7 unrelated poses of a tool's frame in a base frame.
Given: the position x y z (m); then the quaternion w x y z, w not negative.
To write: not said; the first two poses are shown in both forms.
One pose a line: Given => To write
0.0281 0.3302 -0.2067 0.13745 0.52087 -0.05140 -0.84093 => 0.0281 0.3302 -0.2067 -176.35 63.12 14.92
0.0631 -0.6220 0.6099 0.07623 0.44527 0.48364 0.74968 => 0.0631 -0.6220 0.6099 41.56 82.20 126.83
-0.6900 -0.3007 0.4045 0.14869 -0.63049 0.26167 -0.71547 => -0.6900 -0.3007 0.4045 -10.80 86.10 -145.72
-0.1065 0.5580 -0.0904 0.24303 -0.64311 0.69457 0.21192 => -0.1065 0.5580 -0.0904 83.89 142.38 -1.71
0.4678 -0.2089 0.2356 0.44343 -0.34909 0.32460 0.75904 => 0.4678 -0.2089 0.2356 106.79 56.94 12.62
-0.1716 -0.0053 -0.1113 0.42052 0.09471 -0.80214 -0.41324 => -0.1716 -0.0053 -0.1113 142.23 107.75 128.77
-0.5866 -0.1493 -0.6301 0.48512 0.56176 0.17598 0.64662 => -0.5866 -0.1493 -0.6301 -19.48 72.13 125.73
